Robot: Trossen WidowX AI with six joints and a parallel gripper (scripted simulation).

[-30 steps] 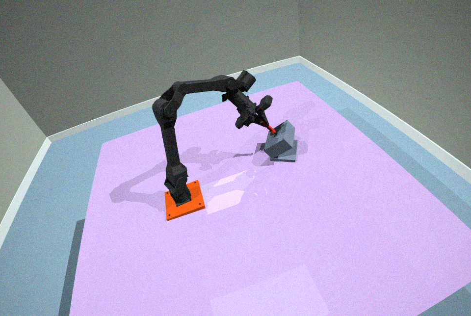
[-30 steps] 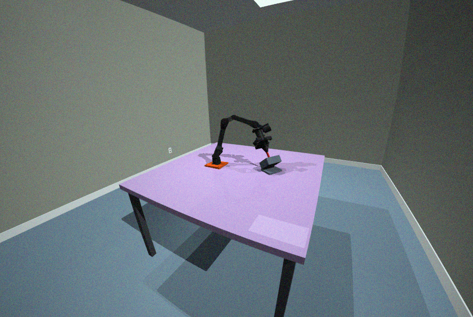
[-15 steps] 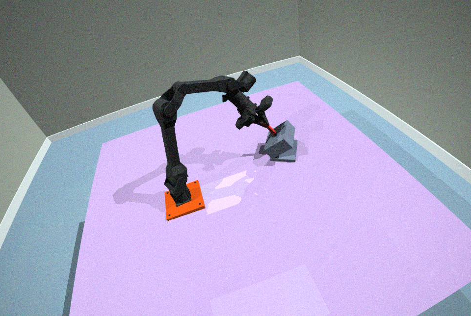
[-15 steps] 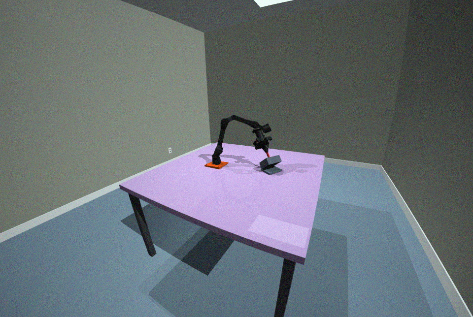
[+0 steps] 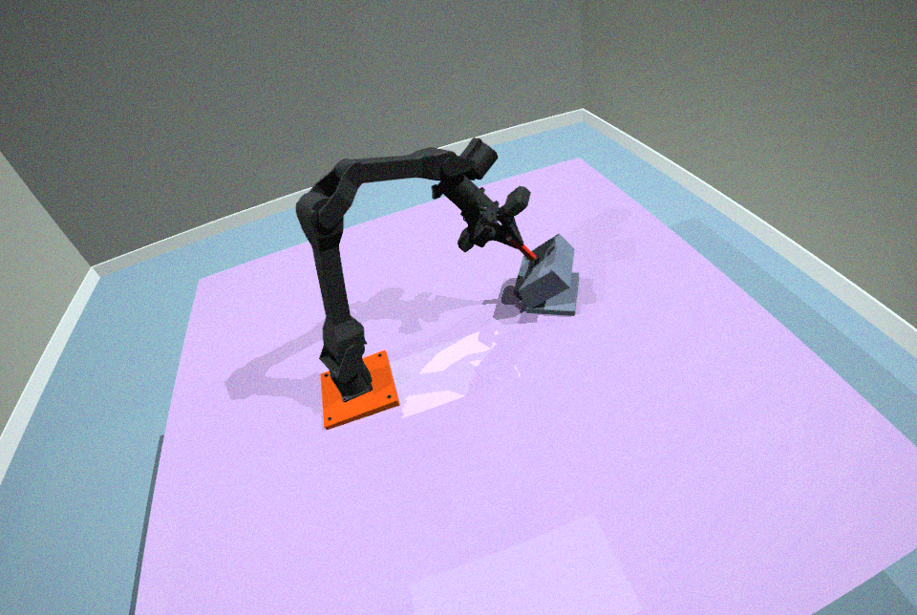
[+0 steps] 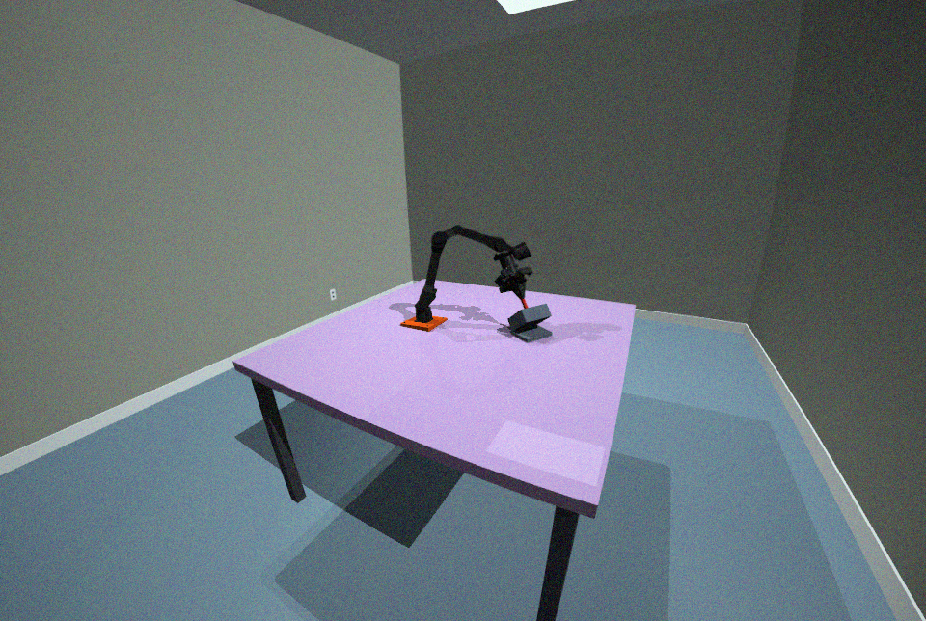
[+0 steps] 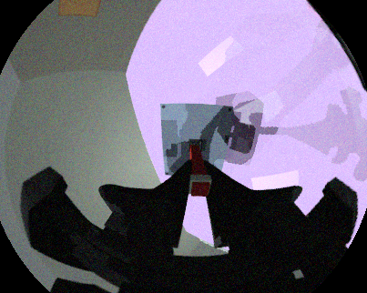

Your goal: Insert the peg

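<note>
My gripper tip is now 40 mm short of the grey sloped panel, 30 mm to the left of it and 60 mm above it. Round my gripper tip: red peg: 10 mm behind, 10 mm above.
</note>
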